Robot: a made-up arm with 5 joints.
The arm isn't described. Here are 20 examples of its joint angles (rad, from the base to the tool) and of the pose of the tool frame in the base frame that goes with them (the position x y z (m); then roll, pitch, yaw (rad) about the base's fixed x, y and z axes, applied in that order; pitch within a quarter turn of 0, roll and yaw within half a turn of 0).
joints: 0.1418 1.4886 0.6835 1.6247 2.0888
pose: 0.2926 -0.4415 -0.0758 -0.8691 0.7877 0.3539
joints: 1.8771 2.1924 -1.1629 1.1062 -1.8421
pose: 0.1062 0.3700 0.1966 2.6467 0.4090 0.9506
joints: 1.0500 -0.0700 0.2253 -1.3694 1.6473
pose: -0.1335 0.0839 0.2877 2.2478 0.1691 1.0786
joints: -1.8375 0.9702 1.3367 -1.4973 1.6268
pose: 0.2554 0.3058 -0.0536 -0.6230 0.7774 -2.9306
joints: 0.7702 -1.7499 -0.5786 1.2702 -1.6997
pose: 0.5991 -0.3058 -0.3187 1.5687 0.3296 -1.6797
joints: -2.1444 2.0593 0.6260 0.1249 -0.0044
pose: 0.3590 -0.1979 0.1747 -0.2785 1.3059 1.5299
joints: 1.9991 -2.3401 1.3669 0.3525 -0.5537
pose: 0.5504 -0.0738 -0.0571 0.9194 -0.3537 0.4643
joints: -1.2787 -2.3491 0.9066 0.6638 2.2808
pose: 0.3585 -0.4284 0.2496 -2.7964 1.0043 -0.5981
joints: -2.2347 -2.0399 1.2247 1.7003 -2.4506
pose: 0.5189 -0.2561 0.3465 2.7510 0.7382 -1.0776
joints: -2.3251 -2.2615 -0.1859 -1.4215 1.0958
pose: 0.2058 -0.5350 0.4421 -1.6454 0.4857 0.1734
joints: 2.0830 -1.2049 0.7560 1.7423 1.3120
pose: 0.3608 0.0358 0.4731 -1.9334 -0.5433 -3.0742
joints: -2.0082 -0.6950 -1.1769 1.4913 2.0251
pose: -0.0844 -0.0523 0.5258 2.9410 -0.7572 0.2211
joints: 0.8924 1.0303 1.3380 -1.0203 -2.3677
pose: -0.2953 0.0837 0.2318 -0.6776 -1.0160 -2.1782
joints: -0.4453 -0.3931 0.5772 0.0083 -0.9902
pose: 0.0144 -0.5682 0.1129 -0.7314 0.3627 -0.6957
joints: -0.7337 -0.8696 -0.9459 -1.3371 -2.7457
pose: 0.6525 -0.3785 0.1435 -0.8980 -0.2748 1.0307
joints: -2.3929 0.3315 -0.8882 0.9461 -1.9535
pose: 0.3593 -0.4718 -0.1530 -0.1269 0.3936 0.3070
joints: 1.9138 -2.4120 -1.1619 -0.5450 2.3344
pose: 0.8175 -0.4209 0.0094 1.6472 0.7518 -2.1375
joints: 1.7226 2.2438 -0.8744 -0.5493 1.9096
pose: 0.5179 0.0754 -0.2993 0.7794 0.2248 -1.0679
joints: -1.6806 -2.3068 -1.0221 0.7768 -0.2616
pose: 0.0001 -0.0572 -0.0940 0.8662 0.5712 -1.4368
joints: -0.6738 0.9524 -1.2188 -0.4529 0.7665
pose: 0.1184 -0.3797 0.3390 2.7009 0.6964 -2.7065
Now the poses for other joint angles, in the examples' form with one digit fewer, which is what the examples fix.
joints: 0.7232 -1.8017 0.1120 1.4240 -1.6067
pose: 0.336 -0.312 -0.422 0.917 0.158 -1.839
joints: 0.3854 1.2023 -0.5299 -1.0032 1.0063
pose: -0.186 -0.047 -0.017 -0.762 0.856 -1.267
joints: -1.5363 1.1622 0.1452 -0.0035 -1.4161
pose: 0.589 -0.039 0.267 -1.346 0.816 0.927
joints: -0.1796 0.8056 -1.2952 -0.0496 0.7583
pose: 0.094 -0.428 0.120 1.828 1.147 2.847
